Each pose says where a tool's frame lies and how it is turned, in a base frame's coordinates. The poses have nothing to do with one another.
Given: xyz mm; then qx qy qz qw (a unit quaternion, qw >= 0).
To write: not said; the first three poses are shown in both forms.
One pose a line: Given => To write
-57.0 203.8 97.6 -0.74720 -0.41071 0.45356 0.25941 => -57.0 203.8 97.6 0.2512 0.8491 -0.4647 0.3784 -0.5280 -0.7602
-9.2 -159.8 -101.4 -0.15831 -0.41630 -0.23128 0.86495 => -9.2 -159.8 -101.4 0.5464 -0.2683 0.7934 0.5319 0.8429 -0.0813
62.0 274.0 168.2 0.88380 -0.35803 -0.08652 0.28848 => 62.0 274.0 168.2 0.7287 -0.6828 0.0536 -0.5829 -0.5772 0.5719
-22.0 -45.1 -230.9 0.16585 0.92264 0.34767 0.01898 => -22.0 -45.1 -230.9 -0.9443 0.3192 0.0803 0.2928 0.7032 0.6478
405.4 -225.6 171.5 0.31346 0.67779 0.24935 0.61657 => 405.4 -225.6 171.5 -0.0432 0.7324 -0.6795 0.1174 0.6791 0.7246
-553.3 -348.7 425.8 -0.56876 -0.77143 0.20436 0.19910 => -553.3 -348.7 425.8 -0.2737 0.9589 0.0747 0.7961 0.2695 -0.5418
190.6 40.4 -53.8 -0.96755 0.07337 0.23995 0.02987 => 190.6 40.4 -53.8 0.8741 -0.1276 -0.4687 -0.1563 -0.9874 -0.0226
